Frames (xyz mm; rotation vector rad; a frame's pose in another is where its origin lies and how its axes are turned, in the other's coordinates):
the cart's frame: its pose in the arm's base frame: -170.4 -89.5 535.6 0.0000 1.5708 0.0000
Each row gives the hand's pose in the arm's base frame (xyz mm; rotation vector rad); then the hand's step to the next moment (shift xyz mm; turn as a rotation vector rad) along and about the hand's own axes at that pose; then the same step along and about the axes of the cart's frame.
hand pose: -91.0 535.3 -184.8 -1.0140 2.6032 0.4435
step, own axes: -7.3 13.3 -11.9 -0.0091 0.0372 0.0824
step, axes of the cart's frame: -15.9 9.0 -6.2 0.0645 0.0638 -0.0051
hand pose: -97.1 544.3 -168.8 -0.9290 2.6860 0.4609
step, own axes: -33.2 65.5 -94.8 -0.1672 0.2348 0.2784
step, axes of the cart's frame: -111.9 31.3 -29.5 0.1481 0.3719 0.0177
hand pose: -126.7 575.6 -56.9 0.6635 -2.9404 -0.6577
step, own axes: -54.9 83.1 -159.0 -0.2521 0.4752 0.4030
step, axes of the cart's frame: -181.1 28.4 39.8 0.1575 0.6532 -0.0191
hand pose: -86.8 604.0 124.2 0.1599 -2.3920 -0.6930
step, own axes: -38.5 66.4 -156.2 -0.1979 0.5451 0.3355
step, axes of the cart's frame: -116.4 -1.4 129.4 0.0472 0.6681 -0.0169
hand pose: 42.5 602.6 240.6 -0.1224 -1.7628 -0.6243
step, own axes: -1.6 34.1 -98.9 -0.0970 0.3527 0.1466
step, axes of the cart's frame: -25.6 -17.0 100.0 -0.0091 0.3918 0.0412
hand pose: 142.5 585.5 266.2 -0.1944 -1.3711 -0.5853
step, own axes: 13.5 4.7 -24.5 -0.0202 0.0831 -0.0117
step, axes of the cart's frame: -8.8 -11.1 24.6 0.0050 0.0703 0.0498
